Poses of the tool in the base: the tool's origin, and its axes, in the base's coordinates. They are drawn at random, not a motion.
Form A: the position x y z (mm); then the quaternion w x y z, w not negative.
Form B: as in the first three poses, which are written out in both.
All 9 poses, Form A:
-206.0, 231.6, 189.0, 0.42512, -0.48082, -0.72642, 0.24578
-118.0, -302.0, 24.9, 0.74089, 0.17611, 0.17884, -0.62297
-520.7, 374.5, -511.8, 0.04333, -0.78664, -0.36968, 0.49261
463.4, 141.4, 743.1, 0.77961, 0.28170, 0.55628, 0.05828
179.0, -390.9, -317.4, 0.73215, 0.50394, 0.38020, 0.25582
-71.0, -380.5, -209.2, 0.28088, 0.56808, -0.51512, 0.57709
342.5, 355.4, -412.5, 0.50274, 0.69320, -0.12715, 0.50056
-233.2, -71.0, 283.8, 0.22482, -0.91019, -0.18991, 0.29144
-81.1, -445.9, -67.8, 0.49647, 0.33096, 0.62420, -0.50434
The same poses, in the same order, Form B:
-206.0, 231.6, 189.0, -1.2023, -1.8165, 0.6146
-118.0, -302.0, 24.9, 0.3862, 0.3922, -1.3661
-520.7, 374.5, -511.8, -2.4054, -1.1304, 1.5063
463.4, 141.4, 743.1, 0.6088, 1.2023, 0.1260
179.0, -390.9, -317.4, 1.1088, 0.8365, 0.5629
-71.0, -380.5, -209.2, 1.5225, -1.3806, 1.5466
342.5, 355.4, -412.5, 1.6744, -0.3071, 1.2091
-233.2, -71.0, 283.8, -2.5109, -0.5239, 0.8040
-81.1, -445.9, -67.8, 0.8016, 1.5119, -1.2216

